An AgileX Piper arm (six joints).
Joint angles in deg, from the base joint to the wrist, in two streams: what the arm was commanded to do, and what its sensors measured. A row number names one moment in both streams.
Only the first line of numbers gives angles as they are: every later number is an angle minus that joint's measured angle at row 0.
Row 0, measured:
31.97, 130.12, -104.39, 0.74, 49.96, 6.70
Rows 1 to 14, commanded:
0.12, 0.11, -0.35, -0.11, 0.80, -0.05
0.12, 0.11, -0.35, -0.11, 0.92, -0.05
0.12, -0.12, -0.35, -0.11, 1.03, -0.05
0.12, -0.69, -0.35, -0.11, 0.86, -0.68
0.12, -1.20, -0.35, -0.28, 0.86, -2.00
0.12, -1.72, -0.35, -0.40, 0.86, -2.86
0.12, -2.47, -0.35, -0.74, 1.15, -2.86
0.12, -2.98, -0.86, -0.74, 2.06, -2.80
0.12, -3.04, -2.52, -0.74, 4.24, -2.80
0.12, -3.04, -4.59, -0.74, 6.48, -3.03
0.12, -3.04, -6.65, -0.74, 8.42, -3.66
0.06, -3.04, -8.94, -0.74, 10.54, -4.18
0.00, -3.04, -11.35, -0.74, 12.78, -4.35
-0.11, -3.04, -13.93, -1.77, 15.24, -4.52
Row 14, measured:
0.00, -2.81, -10.66, -0.22, 11.63, -3.32
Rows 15 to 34, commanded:
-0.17, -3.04, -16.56, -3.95, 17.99, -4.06
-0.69, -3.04, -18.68, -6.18, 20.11, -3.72
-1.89, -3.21, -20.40, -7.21, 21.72, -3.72
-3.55, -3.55, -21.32, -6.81, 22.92, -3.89
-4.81, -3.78, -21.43, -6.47, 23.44, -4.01
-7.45, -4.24, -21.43, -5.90, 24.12, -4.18
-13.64, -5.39, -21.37, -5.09, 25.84, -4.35
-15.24, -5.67, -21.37, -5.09, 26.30, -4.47
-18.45, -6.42, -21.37, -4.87, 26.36, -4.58
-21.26, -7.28, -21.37, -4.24, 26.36, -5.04
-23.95, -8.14, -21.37, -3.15, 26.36, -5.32
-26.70, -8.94, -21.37, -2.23, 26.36, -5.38
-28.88, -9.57, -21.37, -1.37, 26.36, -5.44
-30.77, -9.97, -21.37, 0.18, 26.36, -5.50
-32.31, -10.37, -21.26, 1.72, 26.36, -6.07
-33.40, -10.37, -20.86, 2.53, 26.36, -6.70
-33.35, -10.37, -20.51, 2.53, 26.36, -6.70
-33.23, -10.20, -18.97, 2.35, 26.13, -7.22
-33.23, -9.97, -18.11, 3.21, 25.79, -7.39
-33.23, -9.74, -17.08, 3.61, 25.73, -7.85
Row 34, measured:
-33.23, -9.86, -18.45, 2.98, 20.00, -6.30
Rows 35 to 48, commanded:
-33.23, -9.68, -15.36, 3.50, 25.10, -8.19
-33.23, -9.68, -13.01, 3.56, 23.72, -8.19
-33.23, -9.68, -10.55, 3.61, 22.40, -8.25
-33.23, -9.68, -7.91, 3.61, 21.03, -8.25
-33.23, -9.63, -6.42, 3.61, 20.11, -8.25
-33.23, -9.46, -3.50, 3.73, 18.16, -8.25
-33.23, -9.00, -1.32, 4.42, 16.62, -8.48
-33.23, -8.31, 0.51, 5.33, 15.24, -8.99
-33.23, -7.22, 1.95, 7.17, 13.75, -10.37
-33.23, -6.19, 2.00, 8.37, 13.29, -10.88
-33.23, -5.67, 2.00, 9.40, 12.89, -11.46
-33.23, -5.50, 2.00, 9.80, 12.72, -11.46
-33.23, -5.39, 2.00, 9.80, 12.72, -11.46
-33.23, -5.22, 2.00, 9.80, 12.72, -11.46
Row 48, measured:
-33.23, -5.79, 1.66, 9.69, 13.24, -10.71
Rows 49 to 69, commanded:
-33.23, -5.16, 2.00, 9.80, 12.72, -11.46
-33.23, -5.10, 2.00, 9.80, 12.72, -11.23
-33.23, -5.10, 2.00, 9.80, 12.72, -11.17
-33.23, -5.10, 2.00, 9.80, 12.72, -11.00
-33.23, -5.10, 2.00, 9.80, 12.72, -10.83
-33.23, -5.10, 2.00, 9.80, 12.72, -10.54
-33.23, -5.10, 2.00, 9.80, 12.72, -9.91
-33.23, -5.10, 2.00, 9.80, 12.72, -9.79
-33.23, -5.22, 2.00, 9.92, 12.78, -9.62
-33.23, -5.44, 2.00, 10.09, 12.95, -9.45
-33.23, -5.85, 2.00, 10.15, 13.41, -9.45
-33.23, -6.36, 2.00, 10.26, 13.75, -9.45
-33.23, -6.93, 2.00, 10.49, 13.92, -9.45
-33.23, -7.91, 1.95, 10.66, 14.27, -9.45
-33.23, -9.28, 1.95, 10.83, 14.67, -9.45
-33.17, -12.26, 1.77, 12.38, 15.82, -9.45
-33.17, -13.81, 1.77, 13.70, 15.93, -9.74
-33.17, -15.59, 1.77, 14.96, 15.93, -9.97
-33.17, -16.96, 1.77, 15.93, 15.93, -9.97
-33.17, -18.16, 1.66, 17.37, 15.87, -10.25
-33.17, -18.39, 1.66, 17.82, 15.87, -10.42
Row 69, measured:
-33.29, -16.85, 1.66, 16.10, 15.59, -9.74
